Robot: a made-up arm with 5 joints. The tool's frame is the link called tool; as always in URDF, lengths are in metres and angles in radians.
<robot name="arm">
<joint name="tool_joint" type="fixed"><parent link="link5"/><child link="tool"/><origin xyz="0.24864 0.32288 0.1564" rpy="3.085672 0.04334 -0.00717"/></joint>
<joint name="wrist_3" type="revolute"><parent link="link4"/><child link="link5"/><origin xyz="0.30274 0.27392 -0.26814" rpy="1.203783 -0.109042 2.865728"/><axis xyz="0 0 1"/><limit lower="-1.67" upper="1.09" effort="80" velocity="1.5"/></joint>
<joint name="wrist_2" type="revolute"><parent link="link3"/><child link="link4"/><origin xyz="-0.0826 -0.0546 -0.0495" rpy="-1.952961 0.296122 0.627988"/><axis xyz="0 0 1"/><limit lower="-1.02" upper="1.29" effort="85" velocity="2"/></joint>
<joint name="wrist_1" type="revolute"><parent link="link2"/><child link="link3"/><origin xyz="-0.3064 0.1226 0.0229" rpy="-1.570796 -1.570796 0"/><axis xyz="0 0 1"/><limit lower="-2.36" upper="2.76" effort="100" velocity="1.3"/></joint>
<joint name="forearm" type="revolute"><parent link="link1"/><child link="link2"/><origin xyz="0.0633 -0.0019 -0.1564" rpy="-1.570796 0 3.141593"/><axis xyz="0 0 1"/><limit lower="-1.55" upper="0.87" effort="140" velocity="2"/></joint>
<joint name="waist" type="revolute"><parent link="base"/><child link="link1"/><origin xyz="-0.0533 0.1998 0.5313" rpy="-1.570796 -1.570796 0"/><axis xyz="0 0 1"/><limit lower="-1.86" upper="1.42" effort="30" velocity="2.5"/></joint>
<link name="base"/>
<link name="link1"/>
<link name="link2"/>
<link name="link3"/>
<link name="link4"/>
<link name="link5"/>
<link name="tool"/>
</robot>
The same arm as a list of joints. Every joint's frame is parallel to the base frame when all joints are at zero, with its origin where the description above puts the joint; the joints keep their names.
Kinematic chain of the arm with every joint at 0, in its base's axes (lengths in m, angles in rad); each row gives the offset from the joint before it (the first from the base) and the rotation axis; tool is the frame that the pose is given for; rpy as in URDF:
waist: xyz -0.0533 0.1998 0.5313 axis +y
forearm: xyz -0.0019 -0.1564 0.0633 axis -x
wrist_1: xyz -0.0229 -0.1226 0.3064 axis -y
wrist_2: xyz 0.0826 0.0495 0.0546 axis 0.633197 0.356698 -0.686897
wrist_3: xyz -0.4041 0.2358 0.1403 axis +y
tool: xyz 0.3909 0.1564 -0.1152 rpy 1.5468 -0.6345 -0.0538
Joint limits (rad, base to tool): -1.8600..1.4200 -1.5500..0.8700 -2.3600..2.7600 -1.0200..1.2900 -1.6700..1.0900

